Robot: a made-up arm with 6 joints. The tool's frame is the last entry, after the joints. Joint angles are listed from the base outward. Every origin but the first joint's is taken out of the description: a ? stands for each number. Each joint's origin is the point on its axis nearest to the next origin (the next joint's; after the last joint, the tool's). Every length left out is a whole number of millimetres.
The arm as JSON. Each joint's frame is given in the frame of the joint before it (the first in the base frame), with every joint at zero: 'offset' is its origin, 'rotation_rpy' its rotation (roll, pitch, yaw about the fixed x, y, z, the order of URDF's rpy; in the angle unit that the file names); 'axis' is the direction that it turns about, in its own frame. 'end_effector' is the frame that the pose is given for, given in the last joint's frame.
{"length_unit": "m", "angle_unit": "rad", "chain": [
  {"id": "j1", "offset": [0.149, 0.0, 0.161], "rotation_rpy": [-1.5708, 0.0, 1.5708], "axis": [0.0, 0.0, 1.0]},
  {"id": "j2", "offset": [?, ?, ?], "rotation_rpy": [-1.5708, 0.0, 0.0], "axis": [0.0, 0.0, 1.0]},
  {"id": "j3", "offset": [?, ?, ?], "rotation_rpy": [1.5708, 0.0, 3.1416], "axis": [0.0, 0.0, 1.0]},
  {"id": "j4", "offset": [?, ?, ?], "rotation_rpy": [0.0, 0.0, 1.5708], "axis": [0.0, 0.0, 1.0]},
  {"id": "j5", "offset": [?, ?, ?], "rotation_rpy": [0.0, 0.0, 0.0], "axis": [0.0, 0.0, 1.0]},
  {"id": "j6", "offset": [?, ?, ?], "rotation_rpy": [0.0, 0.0, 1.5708], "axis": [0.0, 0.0, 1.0]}
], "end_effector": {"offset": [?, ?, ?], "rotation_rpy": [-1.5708, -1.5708, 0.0]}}
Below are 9 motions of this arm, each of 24 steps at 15 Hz.
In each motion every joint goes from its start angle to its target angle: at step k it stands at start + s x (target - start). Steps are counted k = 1, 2, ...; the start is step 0. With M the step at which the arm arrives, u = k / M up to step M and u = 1 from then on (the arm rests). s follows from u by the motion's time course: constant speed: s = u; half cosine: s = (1 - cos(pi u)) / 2; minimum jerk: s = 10 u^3 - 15 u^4 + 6 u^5.
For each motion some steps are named. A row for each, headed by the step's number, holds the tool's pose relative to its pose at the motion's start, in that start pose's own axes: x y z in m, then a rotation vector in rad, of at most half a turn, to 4 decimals.
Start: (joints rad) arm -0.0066 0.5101 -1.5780 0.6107 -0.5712 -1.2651
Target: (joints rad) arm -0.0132 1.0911 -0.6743 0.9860 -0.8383 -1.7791
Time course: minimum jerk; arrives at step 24
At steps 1, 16, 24:
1: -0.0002 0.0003 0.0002 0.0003 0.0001 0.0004
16: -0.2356 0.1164 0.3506 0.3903 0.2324 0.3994
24: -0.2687 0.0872 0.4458 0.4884 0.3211 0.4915

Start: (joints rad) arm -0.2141 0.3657 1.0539 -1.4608 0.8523 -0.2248
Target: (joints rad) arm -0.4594 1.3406 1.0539 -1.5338 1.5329 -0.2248
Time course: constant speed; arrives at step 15
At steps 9, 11, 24:
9: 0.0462 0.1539 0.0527 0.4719 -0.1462 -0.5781
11: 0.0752 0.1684 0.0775 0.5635 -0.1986 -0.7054
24: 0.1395 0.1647 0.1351 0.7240 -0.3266 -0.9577

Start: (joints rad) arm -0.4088 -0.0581 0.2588 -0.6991 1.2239 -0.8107
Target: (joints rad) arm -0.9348 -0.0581 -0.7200 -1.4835 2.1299 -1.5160
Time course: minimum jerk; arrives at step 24
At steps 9, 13, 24:
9: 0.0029 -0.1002 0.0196 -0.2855 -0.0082 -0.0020
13: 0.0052 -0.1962 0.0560 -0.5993 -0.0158 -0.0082
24: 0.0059 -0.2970 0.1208 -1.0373 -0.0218 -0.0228

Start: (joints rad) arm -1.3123 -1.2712 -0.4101 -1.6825 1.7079 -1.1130
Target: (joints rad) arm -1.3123 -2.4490 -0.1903 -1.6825 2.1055 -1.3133
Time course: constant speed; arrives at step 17
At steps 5, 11, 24:
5: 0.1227 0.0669 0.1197 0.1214 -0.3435 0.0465
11: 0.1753 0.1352 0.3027 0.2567 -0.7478 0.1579
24: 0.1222 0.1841 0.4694 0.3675 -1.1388 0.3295

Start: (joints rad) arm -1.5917 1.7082 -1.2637 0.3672 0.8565 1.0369
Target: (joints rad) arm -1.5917 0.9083 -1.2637 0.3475 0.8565 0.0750
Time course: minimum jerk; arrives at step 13
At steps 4, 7, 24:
4: 0.0092 -0.0213 -0.0092 -0.1699 0.1098 0.0850
7: 0.0491 -0.0573 -0.0193 -0.5514 0.3042 0.3495
24: 0.1198 -0.0588 -0.0317 -0.9270 0.4031 0.7272

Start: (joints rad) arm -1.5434 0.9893 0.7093 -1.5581 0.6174 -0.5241
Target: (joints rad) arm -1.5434 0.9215 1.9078 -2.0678 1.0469 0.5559
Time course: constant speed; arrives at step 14
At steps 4, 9, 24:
4: 0.0047 0.2252 0.0544 0.6281 -0.0084 0.0178
9: -0.0017 0.4292 0.2502 1.4130 -0.0023 0.0474
24: -0.0173 0.4855 0.5098 2.1973 0.0282 0.0788

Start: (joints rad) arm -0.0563 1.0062 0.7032 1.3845 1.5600 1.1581
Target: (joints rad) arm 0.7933 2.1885 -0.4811 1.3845 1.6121 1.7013
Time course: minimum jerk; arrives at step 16
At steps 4, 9, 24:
4: -0.0674 -0.0148 0.0586 -0.1033 0.1173 -0.0847
9: -0.2514 0.0851 0.3080 -0.4452 0.7610 -0.4635
24: -0.2579 0.2014 0.3535 -0.4610 1.2782 -0.6663

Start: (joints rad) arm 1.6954 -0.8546 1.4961 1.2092 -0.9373 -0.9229
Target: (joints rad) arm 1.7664 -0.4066 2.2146 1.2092 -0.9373 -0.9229
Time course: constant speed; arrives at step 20
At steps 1, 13, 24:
1: 0.0114 0.0139 0.0118 0.0336 -0.0153 -0.0166
13: 0.1452 0.1350 0.2045 0.4285 -0.2442 -0.1654
24: 0.1970 0.1656 0.3493 0.6484 -0.4102 -0.2035

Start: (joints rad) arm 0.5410 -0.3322 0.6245 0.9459 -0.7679 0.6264
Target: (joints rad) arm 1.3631 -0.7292 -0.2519 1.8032 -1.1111 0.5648
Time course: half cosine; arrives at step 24
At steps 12, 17, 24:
12: -0.1232 -0.2499 0.1652 -0.5847 0.2339 -0.1199
17: -0.1992 -0.3317 0.3292 -0.9206 0.3976 -0.2084
24: -0.2427 -0.3491 0.4471 -1.1257 0.5129 -0.2720

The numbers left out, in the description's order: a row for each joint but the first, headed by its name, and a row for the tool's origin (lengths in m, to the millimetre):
j2: 0.077 -0.132 0.0
j3: -0.055 0.138 0.0
j4: -0.04 -0.029 0.0
j5: 0.045 -0.058 0.0
j6: 0.372 -0.1 0.0
tool: -0.02 -0.19 0.0

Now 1 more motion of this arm.
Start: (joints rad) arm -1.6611 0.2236 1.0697 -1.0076 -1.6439 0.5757
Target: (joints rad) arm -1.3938 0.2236 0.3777 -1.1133 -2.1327 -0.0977
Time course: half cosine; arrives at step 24
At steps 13, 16, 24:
13: -0.0211 -0.2765 0.5043 -1.2551 -0.0004 -0.0358
16: -0.0319 -0.2465 0.7037 -1.6651 0.0085 -0.0492
24: -0.0448 -0.1087 0.9401 -2.2198 0.0295 -0.0670

